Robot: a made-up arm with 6 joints. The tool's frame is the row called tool.
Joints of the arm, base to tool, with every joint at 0 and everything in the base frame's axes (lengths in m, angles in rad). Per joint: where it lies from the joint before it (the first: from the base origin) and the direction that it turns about. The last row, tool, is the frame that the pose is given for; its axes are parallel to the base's.
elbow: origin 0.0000 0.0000 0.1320 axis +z
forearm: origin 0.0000 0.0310 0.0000 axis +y
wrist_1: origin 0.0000 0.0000 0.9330 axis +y
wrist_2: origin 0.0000 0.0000 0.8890 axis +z
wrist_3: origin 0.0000 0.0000 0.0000 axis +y
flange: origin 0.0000 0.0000 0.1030 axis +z
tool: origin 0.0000 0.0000 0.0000
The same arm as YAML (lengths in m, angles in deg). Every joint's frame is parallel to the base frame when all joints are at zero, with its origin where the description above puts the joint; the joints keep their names.
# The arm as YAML. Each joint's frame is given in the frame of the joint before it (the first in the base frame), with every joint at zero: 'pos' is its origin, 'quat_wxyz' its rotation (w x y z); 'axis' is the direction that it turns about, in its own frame. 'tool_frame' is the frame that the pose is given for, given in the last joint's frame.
length_unit: m
angle_unit: deg
joints:
  - joint: elbow
    pos: [0.0, 0.0, 0.132]
    quat_wxyz: [1.0, 0.0, 0.0, 0.0]
    axis: "+z"
  - joint: forearm
    pos: [0.0, 0.031, 0.0]
    quat_wxyz: [1.0, 0.0, 0.0, 0.0]
    axis: "+y"
  - joint: wrist_1
    pos: [0.0, 0.0, 0.933]
    quat_wxyz: [1.0, 0.0, 0.0, 0.0]
    axis: "+y"
  - joint: wrist_2
    pos: [0.0, 0.0, 0.889]
    quat_wxyz: [1.0, 0.0, 0.0, 0.0]
    axis: "+z"
  - joint: wrist_3
    pos: [0.0, 0.0, 0.0]
    quat_wxyz: [1.0, 0.0, 0.0, 0.0]
    axis: "+y"
  - joint: flange
    pos: [0.0, 0.0, 0.103]
    quat_wxyz: [1.0, 0.0, 0.0, 0.0]
    axis: "+z"
tool_frame:
  pos: [0.0, 0.0, 0.0]
  quat_wxyz: [1.0, 0.0, 0.0, 0.0]

